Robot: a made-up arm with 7 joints.
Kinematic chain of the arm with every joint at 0, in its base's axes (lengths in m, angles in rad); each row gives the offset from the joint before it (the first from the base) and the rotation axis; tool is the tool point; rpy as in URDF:
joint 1: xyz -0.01 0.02 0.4 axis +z
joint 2: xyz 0 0 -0.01 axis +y
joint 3: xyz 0 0.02 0.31 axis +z
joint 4: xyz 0.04 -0.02 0 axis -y
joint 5: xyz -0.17 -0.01 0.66 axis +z
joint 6: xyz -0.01 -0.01 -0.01 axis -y
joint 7: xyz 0.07 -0.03 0 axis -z
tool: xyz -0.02 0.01 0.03 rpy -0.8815 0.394 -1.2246
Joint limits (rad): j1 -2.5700..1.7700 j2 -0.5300..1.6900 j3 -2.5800..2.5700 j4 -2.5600..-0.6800 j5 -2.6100..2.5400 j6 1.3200..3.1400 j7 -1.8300..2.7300
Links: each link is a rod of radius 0.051 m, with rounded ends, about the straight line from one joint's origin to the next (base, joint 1, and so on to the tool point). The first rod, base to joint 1, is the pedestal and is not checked.
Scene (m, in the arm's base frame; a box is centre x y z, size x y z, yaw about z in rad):
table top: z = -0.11
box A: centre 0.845 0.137 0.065 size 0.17 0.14 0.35 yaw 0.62
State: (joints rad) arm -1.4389 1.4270 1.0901 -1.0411 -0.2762 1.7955 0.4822
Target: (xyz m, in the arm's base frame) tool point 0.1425 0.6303 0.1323
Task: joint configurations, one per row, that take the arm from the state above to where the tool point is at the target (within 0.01 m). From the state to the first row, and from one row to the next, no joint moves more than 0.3 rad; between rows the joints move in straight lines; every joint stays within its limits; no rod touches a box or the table.
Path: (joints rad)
1: -1.3056 1.4565 1.2738 -1.3095 -0.2866 1.7773 0.4882
2: -1.1724 1.4859 1.4576 -1.5780 -0.2970 1.7590 0.4942
3: -1.0391 1.5154 1.6413 -1.8464 -0.3074 1.7408 0.5002
4: -0.8440 1.5736 1.4948 -2.0519 -0.2958 1.7235 0.4981
5: -0.6488 1.6318 1.3483 -2.2574 -0.2842 1.7061 0.4960
6: -0.4537 1.6900 1.2018 -2.4629 -0.2726 1.6888 0.4940

